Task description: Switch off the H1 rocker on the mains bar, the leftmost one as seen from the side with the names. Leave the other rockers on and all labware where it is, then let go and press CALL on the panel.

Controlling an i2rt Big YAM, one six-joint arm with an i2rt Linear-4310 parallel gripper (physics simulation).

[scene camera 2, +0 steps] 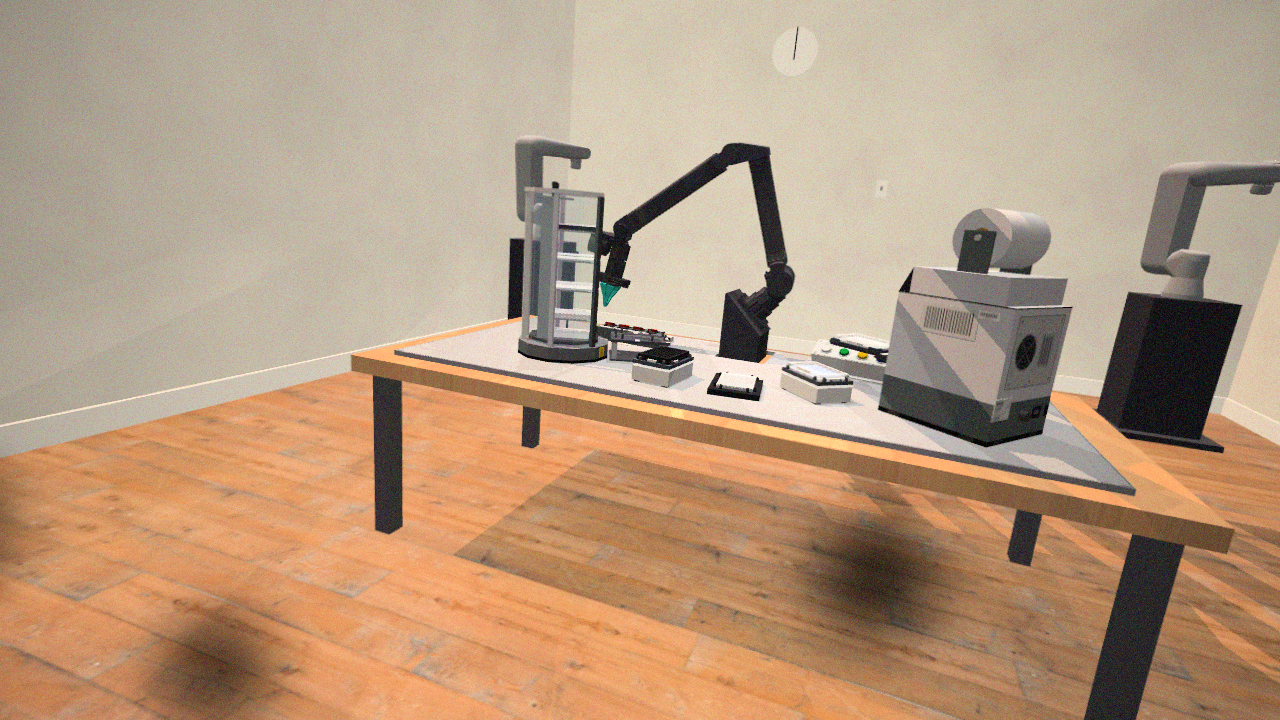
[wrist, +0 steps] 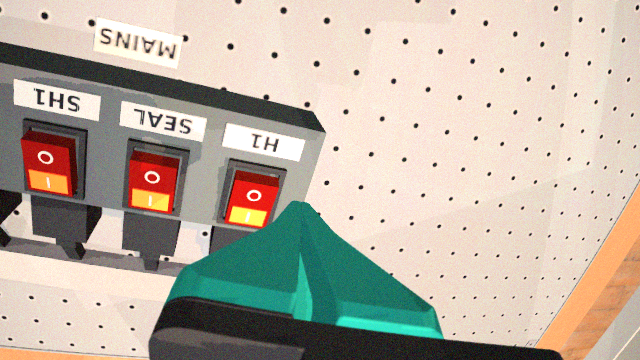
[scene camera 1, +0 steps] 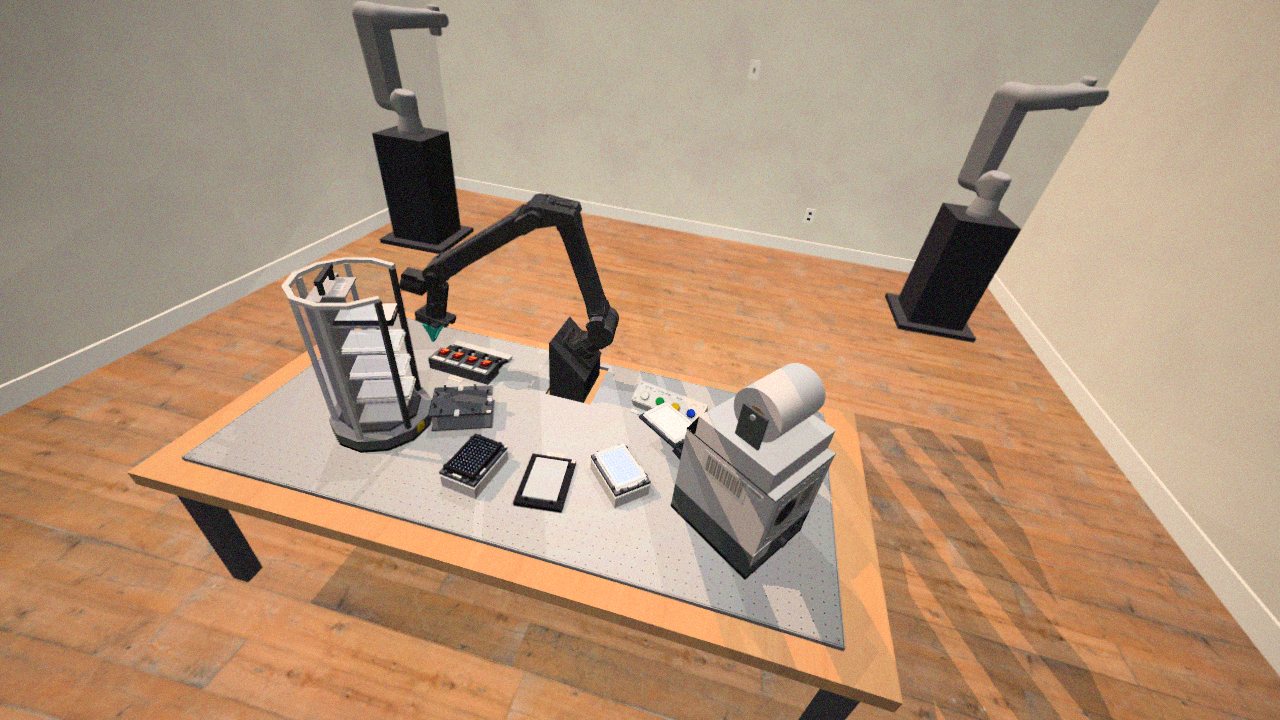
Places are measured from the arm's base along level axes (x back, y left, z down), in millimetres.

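Pixels of known places: gripper, fingertip midpoint: (scene camera 2: 604,306) (wrist: 296,216) (scene camera 1: 433,340); arm's base, link origin: (scene camera 2: 750,312) (scene camera 1: 578,349).
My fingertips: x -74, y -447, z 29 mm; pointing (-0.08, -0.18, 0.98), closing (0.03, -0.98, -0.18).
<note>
For each thing: its top centre in the pictures, then the offset to it from my fingertips. "spot": a spot on its surface instead.
- mains bar, surface spot: (wrist: 205,105) spot: dx -18, dy +39, dz +64 mm
- H1 rocker, top centre: (wrist: 251,207) dx +28, dy +11, dz +51 mm
- SEAL rocker, top centre: (wrist: 150,190) dx +23, dy +61, dz +51 mm
- SH1 rocker, top centre: (wrist: 44,170) dx +18, dy +111, dz +51 mm
- panel, top centre: (scene camera 2: 856,346) (scene camera 1: 671,395) dx +4, dy +761, dz +20 mm
- plate carousel, surface spot: (scene camera 2: 562,347) (scene camera 1: 372,440) spot: dx -373, dy +41, dz +62 mm
- dark grey block, top centre: (scene camera 2: 640,331) (scene camera 1: 461,395) dx -181, dy +185, dz +28 mm
- black rack, top centre: (scene camera 2: 664,352) (scene camera 1: 473,454) dx -367, dy +317, dz +34 mm
- framed plate, top centre: (scene camera 2: 737,380) (scene camera 1: 546,477) dx -350, dy +500, dz +81 mm
- white-based plate, top centre: (scene camera 2: 817,367) (scene camera 1: 620,464) dx -291, dy +678, dz +34 mm
- large instrument, top centre: (scene camera 1: 781,376) (scene camera 2: 1000,210) dx -317, dy +987, dz -352 mm
The mains bar (scene camera 1: 466,361) (scene camera 2: 633,334) (wrist: 205,105) is a grey bar with red rockers. In the wrist view the H1 rocker (wrist: 253,199) is at the bar's right end, beside the SEAL rocker (wrist: 153,182) and the SH1 rocker (wrist: 49,164); all three show a lit yellow I part. My gripper (scene camera 1: 434,338) (scene camera 2: 607,302) (wrist: 296,216) is shut and empty, with its teal fingertips above the bar's H1 end. In the wrist view the tips cover a bit of the bar's edge near H1. The panel (scene camera 1: 660,399) (scene camera 2: 845,355) has coloured buttons; CALL cannot be read.
A plate carousel (scene camera 1: 380,433) (scene camera 2: 562,347) stands close to my gripper. A dark grey block (scene camera 1: 462,407) lies before the bar. A black rack (scene camera 1: 474,458), a framed plate (scene camera 1: 546,479) and a white-based plate (scene camera 1: 619,471) are farther forward. A large instrument (scene camera 1: 751,488) (scene camera 2: 975,358) stands near the panel.
</note>
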